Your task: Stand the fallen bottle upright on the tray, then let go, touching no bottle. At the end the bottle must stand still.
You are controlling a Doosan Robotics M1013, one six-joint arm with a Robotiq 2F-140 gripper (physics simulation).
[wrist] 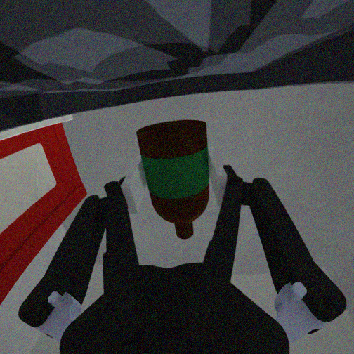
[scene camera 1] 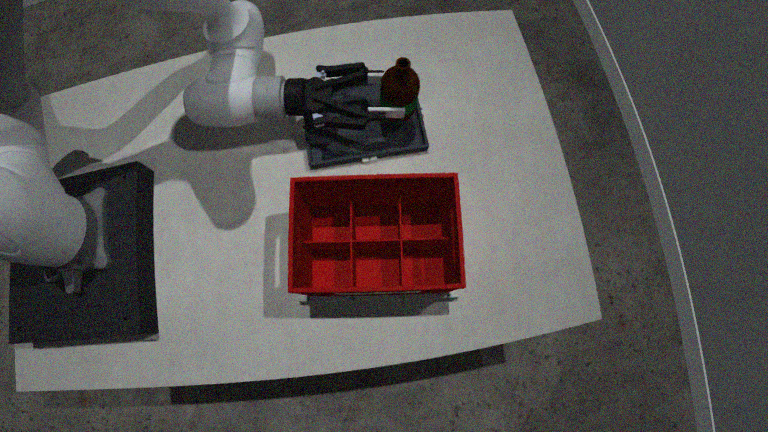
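Where they show: arm's base, origin of its link: (scene camera 1: 77,235).
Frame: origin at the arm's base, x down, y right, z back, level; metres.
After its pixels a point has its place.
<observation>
A brown bottle (scene camera 1: 400,84) @[z -0.748, x -0.103, y -0.089 m] (wrist: 175,176) with a green label is held neck up, close to upright, over the back right part of the dark tray (scene camera 1: 343,149) @[z -0.623, x 0.065, y -0.062 m] (wrist: 150,88). My gripper (scene camera 1: 394,93) @[z -0.761, x -0.032, y -0.107 m] (wrist: 175,162) reaches in level from the left and is shut on the bottle, with one finger on each side around the label. In the wrist view the bottle shows with its base toward the top and its neck toward the gripper's palm. The bottle's underside is hidden, and I cannot tell whether it touches the tray.
A red crate (scene camera 1: 375,176) @[z -0.665, x -0.105, y 0.072 m] (wrist: 67,170) with several compartments stands in front of the tray. A dark block (scene camera 1: 120,317) @[z -0.100, x 0.000, y 0.196 m] stands at the left of the white table (scene camera 1: 515,214) @[z -0.943, x 0.070, y 0.160 m], beside the arm's large lower part. The arm reaches across the table's back left.
</observation>
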